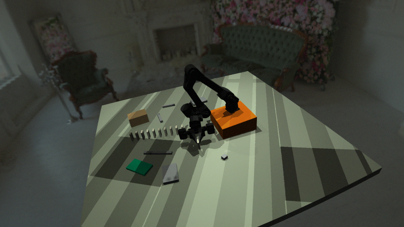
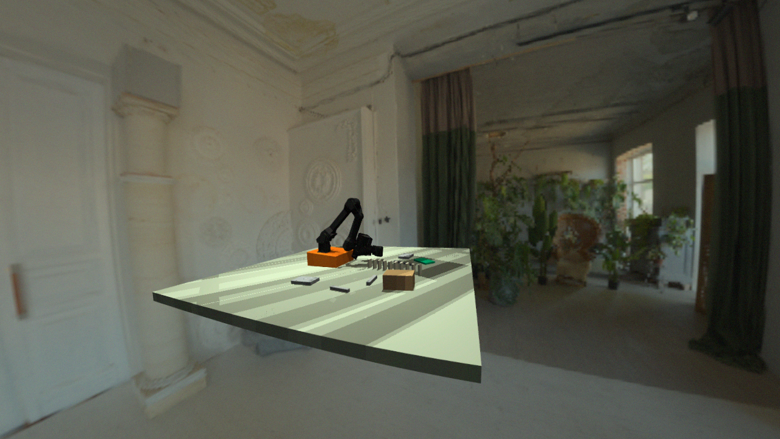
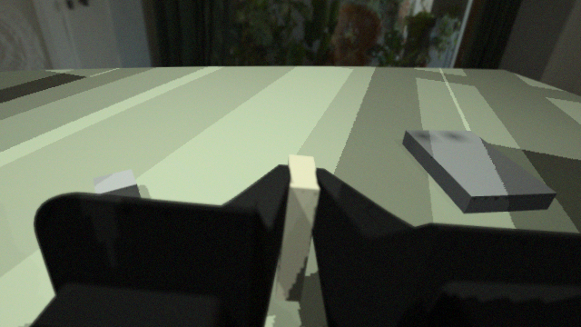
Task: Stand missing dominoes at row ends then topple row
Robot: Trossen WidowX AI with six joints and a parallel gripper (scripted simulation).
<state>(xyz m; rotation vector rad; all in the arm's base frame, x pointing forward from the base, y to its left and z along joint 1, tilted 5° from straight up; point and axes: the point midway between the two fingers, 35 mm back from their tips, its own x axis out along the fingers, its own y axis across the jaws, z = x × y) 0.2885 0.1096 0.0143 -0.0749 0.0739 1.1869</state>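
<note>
My gripper tip is now 8 cm past the small grey cube, 10 cm to the right of it and 6 cm above it. Also, from my gripper tip: brown box 20 cm ahead, 49 cm to the right, 4 cm below; green tile 30 cm ahead, 7 cm to the right, 6 cm below.
</note>
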